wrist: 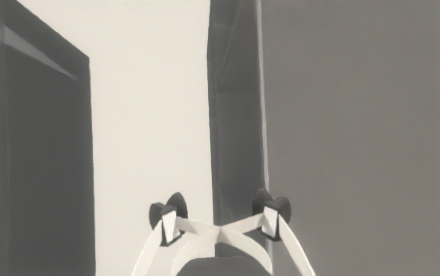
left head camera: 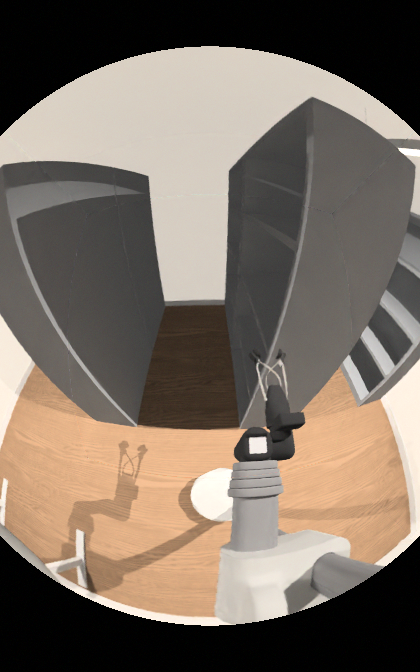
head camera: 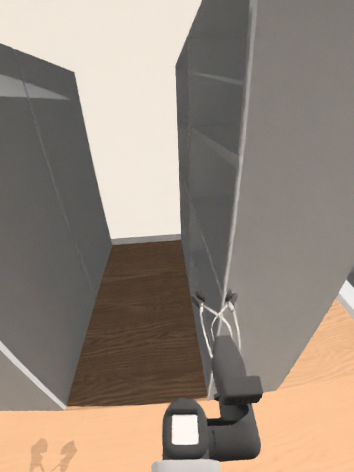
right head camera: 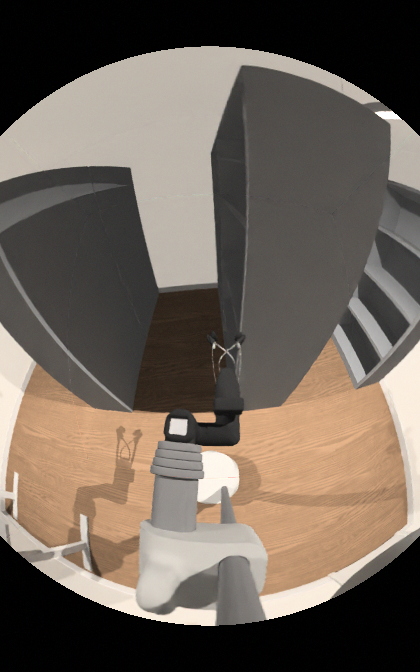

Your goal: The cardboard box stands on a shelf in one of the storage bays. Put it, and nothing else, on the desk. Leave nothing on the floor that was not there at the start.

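Places are measured from the robot's base along level axes (x up, y back, z right), in millimetres.
Pixels of known places: gripper, fingertip midpoint: [wrist: 219, 206] [head camera: 213, 291].
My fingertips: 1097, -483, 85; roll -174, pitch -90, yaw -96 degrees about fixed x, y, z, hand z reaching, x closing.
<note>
Behind a point stands the place of what it marks, as x, y, z.
The cardboard box does not show in any view. My gripper [head camera: 216, 298] {1097, -483, 85} [left head camera: 268, 356] [right head camera: 226, 339] [wrist: 219, 206] {1097, -483, 85} is open with its fingertips apart and empty between them. It points forward, toward the front edge of the right-hand grey shelf unit [head camera: 295, 175] {1379, -577, 282} [left head camera: 332, 240] [right head camera: 300, 225] [wrist: 350, 125] {1172, -574, 253}. Parts of that unit's shelves show at a steep angle, and their contents are hidden. Part of the white desk leg [left head camera: 81, 555] [right head camera: 85, 542] shows at the lower left of both side head views.
A second grey unit [head camera: 45, 200] [left head camera: 85, 280] [right head camera: 75, 280] [wrist: 50, 150] stands to the left. Dark floor [head camera: 142, 325] {-28, -1135, -343} runs between the units to a pale wall [head camera: 135, 125] {1379, -2395, -414}. Another grey shelf unit [left head camera: 371, 400] [right head camera: 367, 382] stands at the far right.
</note>
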